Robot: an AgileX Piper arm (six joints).
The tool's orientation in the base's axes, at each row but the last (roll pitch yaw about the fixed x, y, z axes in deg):
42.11 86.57 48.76
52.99 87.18 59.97
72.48 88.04 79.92
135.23 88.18 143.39
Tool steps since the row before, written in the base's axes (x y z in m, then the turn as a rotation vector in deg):
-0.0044 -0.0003 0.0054 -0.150 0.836 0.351
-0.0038 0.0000 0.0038 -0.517 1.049 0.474
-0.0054 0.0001 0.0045 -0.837 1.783 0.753
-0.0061 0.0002 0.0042 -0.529 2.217 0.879
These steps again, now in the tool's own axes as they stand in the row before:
-0.0056 0.0004 -0.0042 -0.319 0.861 -0.037
-0.0039 0.0006 -0.0037 -0.441 1.122 -0.372
-0.0045 0.0009 -0.0053 -0.698 1.900 -0.592
-0.0040 0.0012 -0.0061 -0.823 2.289 -0.228

